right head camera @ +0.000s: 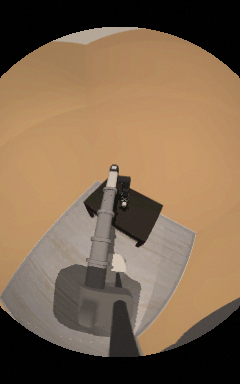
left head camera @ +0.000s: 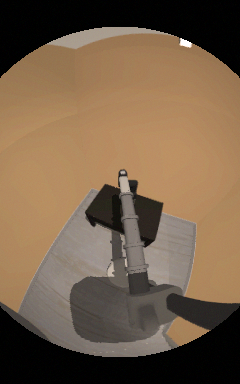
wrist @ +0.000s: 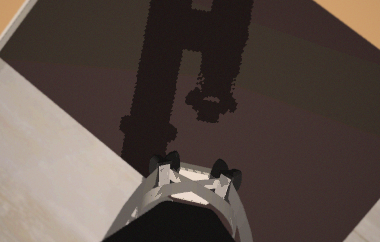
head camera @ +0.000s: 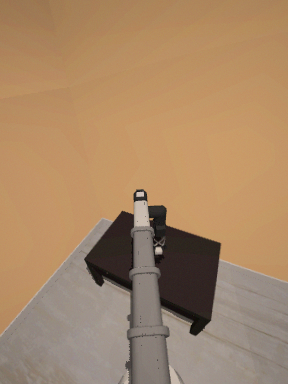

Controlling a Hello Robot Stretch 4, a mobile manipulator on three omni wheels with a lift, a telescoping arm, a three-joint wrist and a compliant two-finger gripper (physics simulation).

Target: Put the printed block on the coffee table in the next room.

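Seen in the pictures: gripper, fingertip midpoint: [right head camera: 123,202] [wrist: 195,168] [head camera: 158,249]; robot's base, origin of the base link: [right head camera: 110,266] [left head camera: 123,271].
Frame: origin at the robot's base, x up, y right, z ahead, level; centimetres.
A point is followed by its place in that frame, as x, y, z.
Note:
The dark coffee table [head camera: 190,270] {42.2, 31.6, 60.6} [left head camera: 148,215] {42.3, 35.3, 63.0} [right head camera: 145,215] {42.2, 36.4, 63.2} [wrist: 300,165] {42.3, 31.5, 61.4} stands near the corner of the orange walls. My gripper [head camera: 159,243] [right head camera: 124,200] {68.4, 8.7, 62.0} [wrist: 195,168] {68.4, 8.7, 62.0} is shut on the pale printed block [head camera: 158,250] {71.0, 8.6, 60.0} [right head camera: 124,204] {70.4, 9.5, 59.1} [wrist: 194,175] {71.0, 8.7, 61.8}, which shows between the two dark fingertips. Gripper and block hang over the table top. In the wrist view the table top lies below and beyond them, with the shadow of arm and gripper on it. The arm hides the gripper in the left head view. The block's underside and any print on it are hidden.
The telescoping arm [head camera: 143,260] {110.4, -0.2, 33.1} [left head camera: 131,225] {110.7, 0.1, 25.7} [right head camera: 104,225] {110.8, 0.9, 23.4} reaches out over the table's near edge. Orange walls [head camera: 200,150] {109.5, 39.4, 103.6} rise close behind and left of the table. Pale grey floor [head camera: 65,310] {-2.7, -66.8, 53.8} [wrist: 50,175] {-2.7, -54.6, 30.8} shows in front and at both sides.

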